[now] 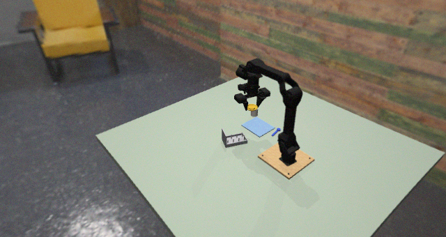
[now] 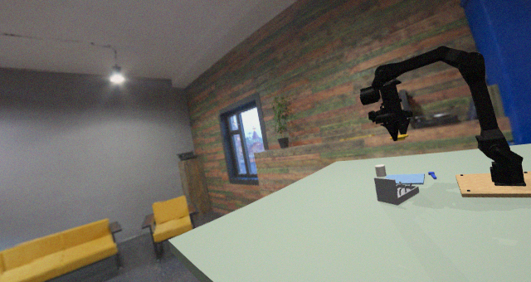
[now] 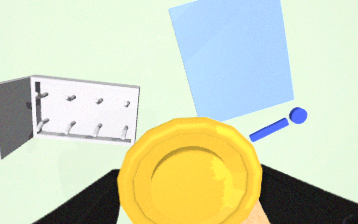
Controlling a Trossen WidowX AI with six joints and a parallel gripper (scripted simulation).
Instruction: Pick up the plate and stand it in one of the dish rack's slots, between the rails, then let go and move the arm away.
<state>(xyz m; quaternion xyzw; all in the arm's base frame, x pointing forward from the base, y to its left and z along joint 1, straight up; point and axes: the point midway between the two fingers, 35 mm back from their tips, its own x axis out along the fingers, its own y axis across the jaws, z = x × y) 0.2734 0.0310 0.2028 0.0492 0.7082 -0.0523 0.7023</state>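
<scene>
Now: the grey dish rack 16 cm below my gripper tip and 11 cm to the left of it. The rest, counted from my gripper tip: blue spoon (18 cm below, 15 cm to the right, 6 cm behind); light blue mat (18 cm below, 9 cm to the right, 4 cm ahead); yellow plate (1 cm above).
</scene>
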